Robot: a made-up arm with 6 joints.
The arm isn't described. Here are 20 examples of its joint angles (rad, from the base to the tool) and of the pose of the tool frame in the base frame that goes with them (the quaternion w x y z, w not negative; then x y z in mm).
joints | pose
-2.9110 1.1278 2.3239 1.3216 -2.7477 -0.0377 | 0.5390 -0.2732 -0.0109 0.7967 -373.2 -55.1 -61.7
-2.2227 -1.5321 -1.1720 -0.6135 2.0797 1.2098 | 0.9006 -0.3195 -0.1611 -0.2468 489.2 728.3 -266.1
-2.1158 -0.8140 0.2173 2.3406 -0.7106 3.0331 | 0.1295 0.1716 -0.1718 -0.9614 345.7 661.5 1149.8
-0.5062 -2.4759 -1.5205 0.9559 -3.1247 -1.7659 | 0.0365 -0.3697 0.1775 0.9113 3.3 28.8 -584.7
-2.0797 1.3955 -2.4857 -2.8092 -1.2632 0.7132 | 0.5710 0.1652 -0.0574 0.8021 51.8 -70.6 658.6
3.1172 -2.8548 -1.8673 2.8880 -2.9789 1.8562 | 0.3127 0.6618 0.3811 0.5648 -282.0 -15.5 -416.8
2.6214 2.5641 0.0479 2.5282 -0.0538 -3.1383 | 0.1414 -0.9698 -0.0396 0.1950 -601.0 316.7 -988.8
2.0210 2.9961 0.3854 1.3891 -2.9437 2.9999 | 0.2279 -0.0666 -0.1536 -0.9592 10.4 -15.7 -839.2
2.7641 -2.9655 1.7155 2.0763 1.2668 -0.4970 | 0.0248 -0.0447 0.8186 -0.5721 621.5 -424.0 -277.0
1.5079 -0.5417 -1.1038 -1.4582 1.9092 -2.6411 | 0.6971 -0.4006 0.5237 -0.2816 71.5 -833.9 581.8
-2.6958 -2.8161 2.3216 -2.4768 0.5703 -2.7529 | 0.6281 -0.4793 -0.0261 -0.6124 517.9 275.5 225.2
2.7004 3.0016 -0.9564 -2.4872 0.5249 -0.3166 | 0.6711 -0.3484 -0.6320 -0.1697 -681.9 344.9 -692.6
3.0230 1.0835 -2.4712 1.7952 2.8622 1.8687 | 0.0906 0.7858 0.0115 -0.6116 -59.4 -66.3 461.5
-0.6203 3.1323 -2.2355 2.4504 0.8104 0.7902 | 0.1421 0.1964 0.1681 0.9555 470.2 -207.7 96.5
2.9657 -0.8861 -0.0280 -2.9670 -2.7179 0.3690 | 0.6169 -0.1288 -0.7755 0.0385 723.9 -169.9 808.1
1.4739 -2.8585 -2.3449 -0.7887 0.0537 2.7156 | 0.0999 -0.1350 -0.5129 -0.8419 27.6 519.7 -42.8
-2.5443 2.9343 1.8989 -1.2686 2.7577 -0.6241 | 0.2925 0.6941 -0.1372 -0.6433 254.8 208.7 -334.3
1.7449 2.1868 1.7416 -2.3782 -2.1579 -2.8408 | 0.6824 -0.1561 -0.2590 0.6655 -124.6 -0.6 -474.4
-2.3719 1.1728 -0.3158 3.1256 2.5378 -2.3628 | 0.4672 -0.7448 0.0113 -0.4763 -551.8 -577.2 720.2
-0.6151 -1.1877 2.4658 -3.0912 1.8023 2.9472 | 0.8878 -0.0295 -0.2586 -0.3795 -4.2 28.7 652.4
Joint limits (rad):
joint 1: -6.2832..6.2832
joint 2: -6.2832..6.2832
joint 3: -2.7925..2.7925
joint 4: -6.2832..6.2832
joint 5: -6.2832..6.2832
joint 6: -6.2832..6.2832
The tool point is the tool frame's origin. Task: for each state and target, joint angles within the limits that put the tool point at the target. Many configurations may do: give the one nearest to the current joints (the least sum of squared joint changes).
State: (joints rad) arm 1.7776 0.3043 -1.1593 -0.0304 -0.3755 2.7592
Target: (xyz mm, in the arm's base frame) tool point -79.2 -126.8 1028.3
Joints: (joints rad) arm 1.3826 0.7914 -1.4717 -0.2622 -0.6356 2.7592
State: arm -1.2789 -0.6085 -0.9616 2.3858 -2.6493 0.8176
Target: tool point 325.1 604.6 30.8
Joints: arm -2.0508 -1.0359 -1.6467 2.3773 -2.9651 0.8176
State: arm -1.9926 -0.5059 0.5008 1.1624 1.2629 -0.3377
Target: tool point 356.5 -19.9 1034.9
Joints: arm -2.6710 -0.9352 1.0602 1.1802 1.6378 -0.3377
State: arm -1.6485 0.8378 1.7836 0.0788 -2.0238 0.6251
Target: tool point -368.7 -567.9 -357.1
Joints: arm -2.1473 1.4386 1.7461 0.1822 -1.8280 0.6251
